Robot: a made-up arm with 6 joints.
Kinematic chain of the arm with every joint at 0, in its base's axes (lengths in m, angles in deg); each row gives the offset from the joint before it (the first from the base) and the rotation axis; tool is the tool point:
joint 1: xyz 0 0 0.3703 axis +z
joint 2: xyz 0 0 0 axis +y
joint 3: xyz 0 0 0.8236 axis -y
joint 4: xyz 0 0 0 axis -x
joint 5: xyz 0.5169 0 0 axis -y
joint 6: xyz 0 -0.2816 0 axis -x
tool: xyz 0 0 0
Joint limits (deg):
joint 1: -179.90..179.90
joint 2: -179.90..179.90
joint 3: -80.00..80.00
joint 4: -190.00..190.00
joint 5: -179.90..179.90
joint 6: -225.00..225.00
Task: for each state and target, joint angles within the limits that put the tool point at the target. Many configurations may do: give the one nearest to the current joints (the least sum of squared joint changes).
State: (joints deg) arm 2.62 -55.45 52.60 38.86 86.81 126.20
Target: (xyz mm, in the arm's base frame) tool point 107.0 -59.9 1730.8
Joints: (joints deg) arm 16.78 -8.23 33.99 71.74 86.81 126.20
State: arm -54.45 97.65 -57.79 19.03 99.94 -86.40
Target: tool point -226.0 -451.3 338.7
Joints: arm -83.05 62.03 -68.55 7.92 99.94 -86.40
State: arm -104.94 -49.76 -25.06 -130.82 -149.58 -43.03
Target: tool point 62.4 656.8 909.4
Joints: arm -77.11 -88.29 1.01 -137.41 -149.58 -43.03
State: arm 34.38 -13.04 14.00 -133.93 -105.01 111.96
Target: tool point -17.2 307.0 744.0
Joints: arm 57.58 -6.38 -36.07 -129.50 -105.01 111.96
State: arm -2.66 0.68 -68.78 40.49 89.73 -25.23
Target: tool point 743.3 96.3 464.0
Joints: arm 20.27 40.74 -52.93 53.60 89.73 -25.23
